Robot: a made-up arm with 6 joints. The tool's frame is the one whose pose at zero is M. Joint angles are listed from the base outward.
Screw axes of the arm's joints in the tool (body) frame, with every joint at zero. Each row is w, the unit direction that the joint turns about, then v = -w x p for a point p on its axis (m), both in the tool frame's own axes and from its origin. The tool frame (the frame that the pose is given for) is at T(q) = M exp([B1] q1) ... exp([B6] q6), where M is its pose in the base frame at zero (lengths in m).
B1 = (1, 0, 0, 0, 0.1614, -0.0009)
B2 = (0, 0, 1, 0.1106, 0.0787, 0)
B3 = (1, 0, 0, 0, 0.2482, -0.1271)
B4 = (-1, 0, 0, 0, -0.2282, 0.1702)
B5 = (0, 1, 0, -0.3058, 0, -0.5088)
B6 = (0, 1, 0, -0.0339, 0, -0.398)
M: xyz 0.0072 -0.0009 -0.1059 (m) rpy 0 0 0 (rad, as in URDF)
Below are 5 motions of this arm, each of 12 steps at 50 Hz.
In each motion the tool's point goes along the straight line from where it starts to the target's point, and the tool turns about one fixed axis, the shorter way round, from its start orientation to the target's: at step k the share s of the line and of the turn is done. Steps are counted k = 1, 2, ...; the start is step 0. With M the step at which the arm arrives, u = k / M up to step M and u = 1 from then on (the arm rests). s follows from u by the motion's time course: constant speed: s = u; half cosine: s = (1 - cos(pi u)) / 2; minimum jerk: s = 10 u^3 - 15 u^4 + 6 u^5.
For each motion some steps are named. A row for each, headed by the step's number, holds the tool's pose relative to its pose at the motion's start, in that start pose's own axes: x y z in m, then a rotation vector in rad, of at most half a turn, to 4 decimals.
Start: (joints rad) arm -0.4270 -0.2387 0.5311 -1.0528 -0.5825 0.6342
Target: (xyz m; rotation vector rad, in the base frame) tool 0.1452 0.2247 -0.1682 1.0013 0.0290 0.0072
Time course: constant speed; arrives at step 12
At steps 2, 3, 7, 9, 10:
2: -0.0067 -0.0057 -0.0044 -0.0260 0.0357 0.0003
3: -0.0100 -0.0085 -0.0065 -0.0390 0.0535 0.0005
7: -0.0234 -0.0198 -0.0152 -0.0909 0.1248 0.0012
9: -0.0301 -0.0255 -0.0196 -0.1169 0.1604 0.0015
10: -0.0335 -0.0283 -0.0218 -0.1299 0.1783 0.0017

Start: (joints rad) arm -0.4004 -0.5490 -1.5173 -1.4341 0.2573 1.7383
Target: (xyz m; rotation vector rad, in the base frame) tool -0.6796 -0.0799 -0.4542 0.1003 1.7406 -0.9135
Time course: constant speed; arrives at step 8
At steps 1, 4, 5, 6, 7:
1: -0.0026 -0.0108 0.0071 0.0032 -0.0116 -0.0159
4: -0.0105 -0.0433 0.0284 0.0128 -0.0465 -0.0635
5: -0.0131 -0.0541 0.0354 0.0159 -0.0582 -0.0794
6: -0.0157 -0.0650 0.0425 0.0191 -0.0698 -0.0953
7: -0.0183 -0.0758 0.0496 0.0223 -0.0814 -0.1112

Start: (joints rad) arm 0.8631 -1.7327 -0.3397 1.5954 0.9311 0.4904
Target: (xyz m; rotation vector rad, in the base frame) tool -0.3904 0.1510 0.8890 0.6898 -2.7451 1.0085
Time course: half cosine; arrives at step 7
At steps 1, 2, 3, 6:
1: -0.0003 -0.0006 -0.0003 0.0030 -0.0014 -0.0061
2: -0.0010 -0.0024 -0.0010 0.0112 -0.0055 -0.0231
3: -0.0020 -0.0050 -0.0020 0.0232 -0.0114 -0.0477
6: -0.0048 -0.0123 -0.0049 0.0566 -0.0278 -0.1165

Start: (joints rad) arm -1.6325 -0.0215 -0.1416 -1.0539 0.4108 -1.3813
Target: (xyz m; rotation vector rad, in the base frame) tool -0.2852 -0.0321 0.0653 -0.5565 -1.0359 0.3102
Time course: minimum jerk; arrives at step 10
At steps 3, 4, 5, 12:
3: -0.0037 -0.0021 0.0027 0.0092 -0.0125 -0.0159
4: -0.0073 -0.0041 0.0053 0.0179 -0.0243 -0.0309
5: -0.0115 -0.0065 0.0084 0.0282 -0.0382 -0.0486
12: -0.0230 -0.0130 0.0168 0.0564 -0.0764 -0.0972

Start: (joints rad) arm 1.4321 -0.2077 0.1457 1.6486 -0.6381 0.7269
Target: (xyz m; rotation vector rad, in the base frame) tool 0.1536 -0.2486 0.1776 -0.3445 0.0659 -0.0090
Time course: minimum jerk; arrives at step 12
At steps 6, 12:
6: 0.0001 -0.0109 0.0595 -0.1357 -0.1150 -0.0165
12: 0.0002 -0.0218 0.1190 -0.2714 -0.2300 -0.0331

